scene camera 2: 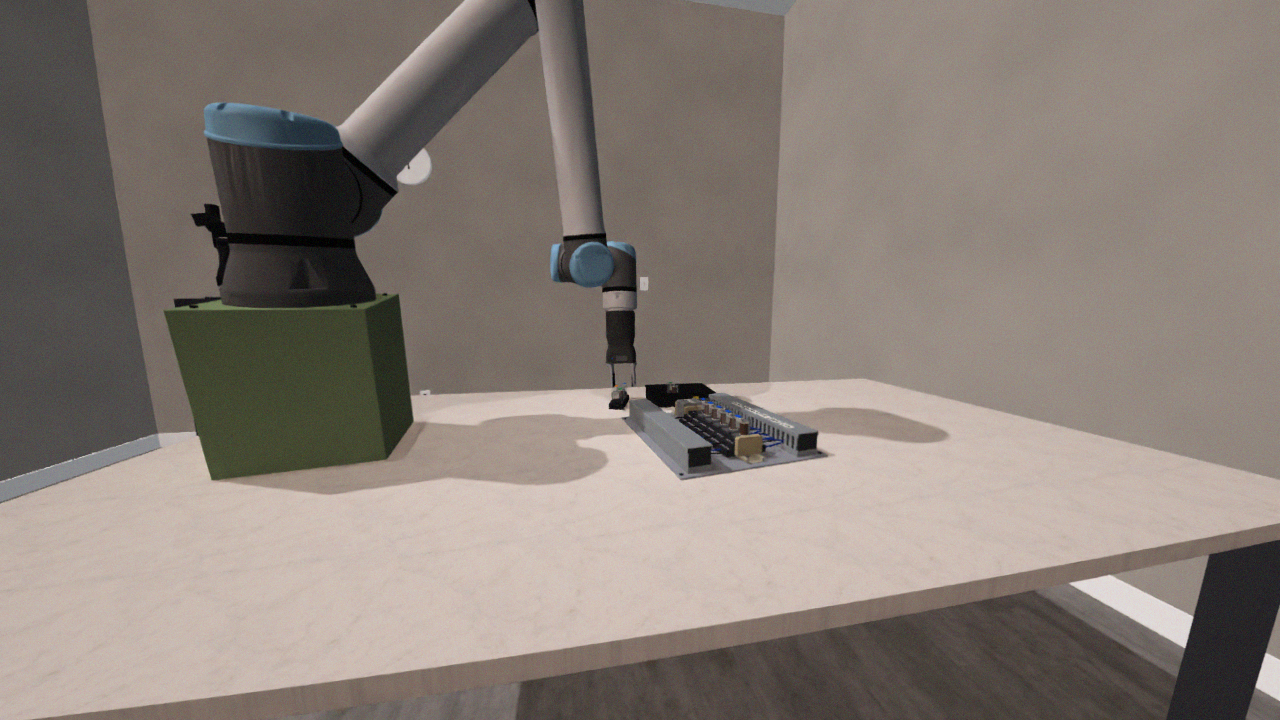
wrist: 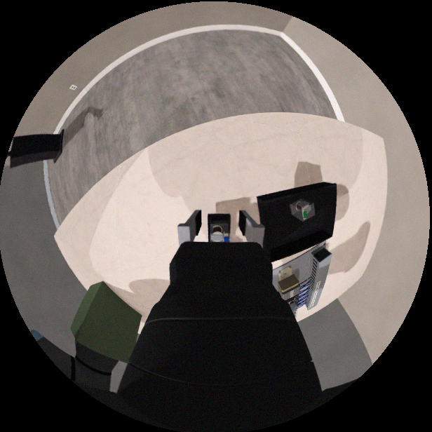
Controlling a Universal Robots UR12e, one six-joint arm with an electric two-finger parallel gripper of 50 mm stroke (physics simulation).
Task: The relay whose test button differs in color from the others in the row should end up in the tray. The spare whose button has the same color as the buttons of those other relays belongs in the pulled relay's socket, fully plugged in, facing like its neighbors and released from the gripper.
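Places are measured from the arm's base along level axes (x up, y ahead, z left), in centimetres.
Where they show: gripper, fingertip midpoint: [scene camera 2: 623, 386]; arm's base, origin of the base link: [scene camera 2: 306, 300].
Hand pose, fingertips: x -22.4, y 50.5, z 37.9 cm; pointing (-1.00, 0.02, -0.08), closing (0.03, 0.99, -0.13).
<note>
Things, the pixels of their top centre, and the offset from my fingertips. "*": a spot on its surface instead. Level surfaces: height alone.
- black holder, middle of its top: [scene camera 2: 619, 395] dy -0.8, dx -1.2, dz -5.8 cm
- clear relay with a green button, middle of its top: [scene camera 2: 673, 382] dy +13.5, dx +1.2, dz -0.5 cm
- black tray, surface spot: [scene camera 2: 657, 394] * dy +8.8, dx -0.1, dz -9.3 cm
- relay row, surface spot: [scene camera 2: 723, 416] * dy +19.1, dx +1.7, dz -34.5 cm
- grey panel, surface spot: [scene camera 2: 671, 461] * dy +9.0, dx -3.2, dz -42.9 cm
- beige end block, middle of its top: [scene camera 2: 748, 435] dy +21.6, dx +0.6, dz -41.8 cm
- table, its level: dx -3.5 cm
My gripper [scene camera 2: 623, 383] [wrist: 219, 217] is open, with its fingers on either side of a spare relay [wrist: 217, 233] that has a blue button. This relay stands in a black holder [scene camera 2: 617, 405] [wrist: 219, 218]; contact with the fingers cannot be made out, and the gripper body hides the holder's near part in the wrist view. A clear relay with a green button [scene camera 2: 673, 387] [wrist: 302, 210] lies in the black tray [scene camera 2: 657, 394] [wrist: 275, 220]. The relay row [scene camera 2: 723, 416] on the panel shows blue buttons; its sockets are too small to judge.
The grey panel [scene camera 2: 671, 461] carries two long wire ducts [scene camera 2: 666, 433] [scene camera 2: 765, 420], [wrist: 318, 280] on its sides and a beige end block [scene camera 2: 748, 445] [wrist: 288, 284]. The tray stands beside the holder, at the panel's far end. The green robot base [scene camera 2: 286, 385] [wrist: 107, 320] stands on the table [scene camera 2: 447, 555].
</note>
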